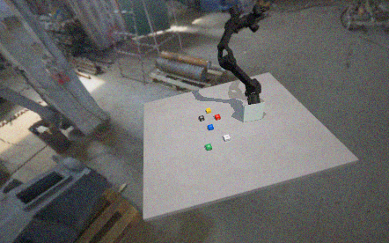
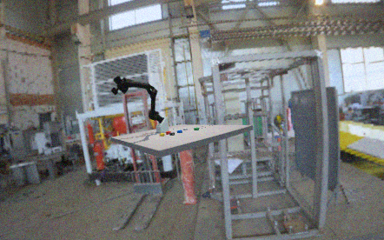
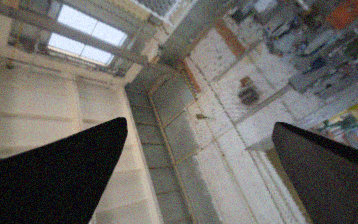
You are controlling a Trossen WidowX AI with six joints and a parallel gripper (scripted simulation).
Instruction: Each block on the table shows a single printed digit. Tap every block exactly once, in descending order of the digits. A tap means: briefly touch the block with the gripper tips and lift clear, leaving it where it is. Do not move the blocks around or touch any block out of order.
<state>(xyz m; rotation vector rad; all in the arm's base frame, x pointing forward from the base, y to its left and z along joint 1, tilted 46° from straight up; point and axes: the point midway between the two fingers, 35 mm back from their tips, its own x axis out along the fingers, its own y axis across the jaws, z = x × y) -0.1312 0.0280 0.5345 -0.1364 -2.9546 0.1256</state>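
My gripper tip is now 50 cm short of the black block, 31 cm to the right of it and 50 cm above it. From my gripper tip the other things lie so: red block (39 cm ahead, 32 cm to the left, 50 cm below); then yellow block (44 cm ahead, 24 cm to the left, 50 cm below); then blue block (45 cm ahead, 40 cm to the left, 50 cm below).
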